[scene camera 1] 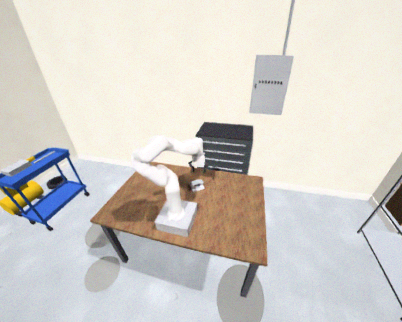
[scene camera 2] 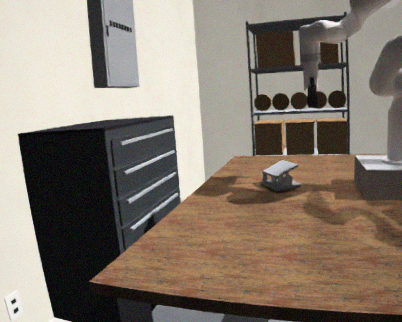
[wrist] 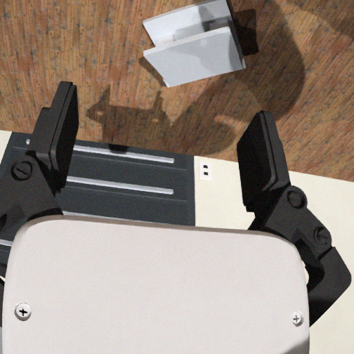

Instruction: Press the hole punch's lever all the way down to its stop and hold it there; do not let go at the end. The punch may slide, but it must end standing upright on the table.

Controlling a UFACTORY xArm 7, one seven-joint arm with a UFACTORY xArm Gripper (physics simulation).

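Frame: origin at the arm's base, x ahead, y left, z up, level; metres.
Where they show: gripper, fingertip midpoint: [scene camera 1: 198, 172] [scene camera 2: 312, 106]; arm's base, origin of the base link: [scene camera 1: 176, 213] [scene camera 2: 401, 161].
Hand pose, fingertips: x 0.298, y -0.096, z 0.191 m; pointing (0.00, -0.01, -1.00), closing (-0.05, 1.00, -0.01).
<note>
Each offset is from my fingertips to the centre of the thing. Level surfaces: height alone.
The grey hole punch {dy +0.062, dx +0.121, dz -0.244 m} [scene camera 1: 197, 185] [scene camera 2: 280, 176] [wrist: 195, 55] stands upright on the wooden table {dz -0.287 m} [scene camera 1: 235, 215] [scene camera 2: 225, 260] [wrist: 50, 50]. In scene camera 2 its lever {dy +0.062, dx +0.121, dz -0.222 m} [scene camera 2: 281, 167] is raised and slopes up toward the robot's side, with a gap between it and the base. My gripper [scene camera 1: 198, 168] [scene camera 2: 312, 102] [wrist: 164, 113] is open and empty, high above the table and apart from the punch. In the wrist view the punch lies beyond the fingertips, toward the top of the picture, right of centre.
The robot's grey base block [scene camera 1: 172, 225] [scene camera 2: 377, 182] sits on the table. A dark drawer cabinet [scene camera 1: 225, 131] [scene camera 2: 60, 190] [wrist: 125, 175] stands past the table's edge. A shelf rack [scene camera 2: 248, 100] stands behind in scene camera 2. A blue cart [scene camera 1: 55, 200] is at the left in scene camera 1.
</note>
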